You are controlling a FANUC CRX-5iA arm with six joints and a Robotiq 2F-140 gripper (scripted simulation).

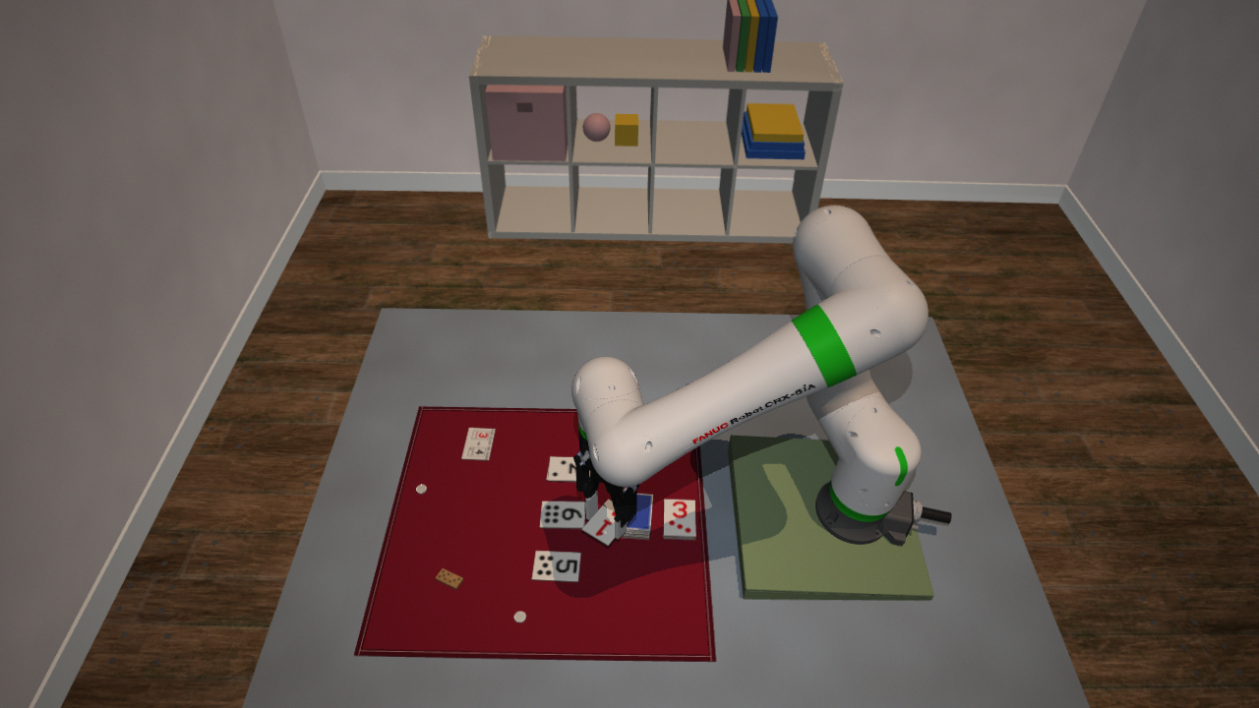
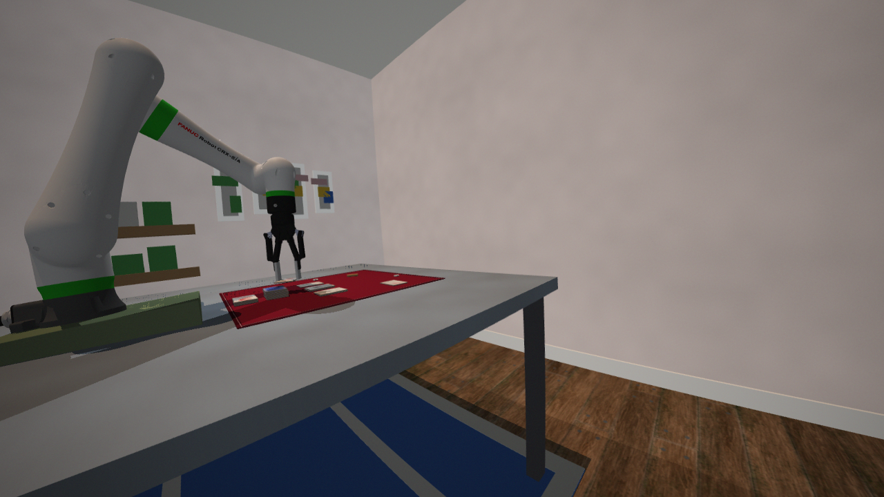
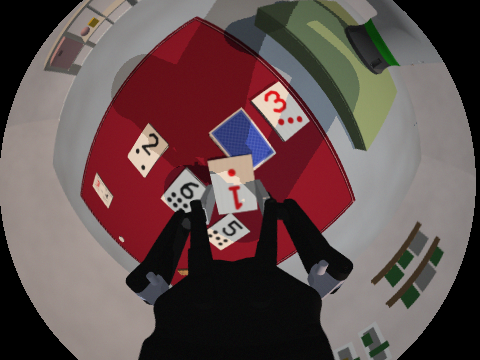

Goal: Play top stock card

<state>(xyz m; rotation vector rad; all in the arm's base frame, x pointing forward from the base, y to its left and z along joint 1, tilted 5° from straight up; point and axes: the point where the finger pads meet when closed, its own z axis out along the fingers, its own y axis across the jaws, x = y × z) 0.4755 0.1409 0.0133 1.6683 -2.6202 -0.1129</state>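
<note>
My gripper is now 10 cm short of the black 6 card, 7 cm above it and 3 cm to the left of it. The rest, counted from my hand: red 3 card (14 cm behind, 7 cm to the right, 6 cm below); then red card cloth (13 cm ahead, 8 cm below, 2 cm to the right); then black 5 card (9 cm to the left, 8 cm ahead, 7 cm below).
</note>
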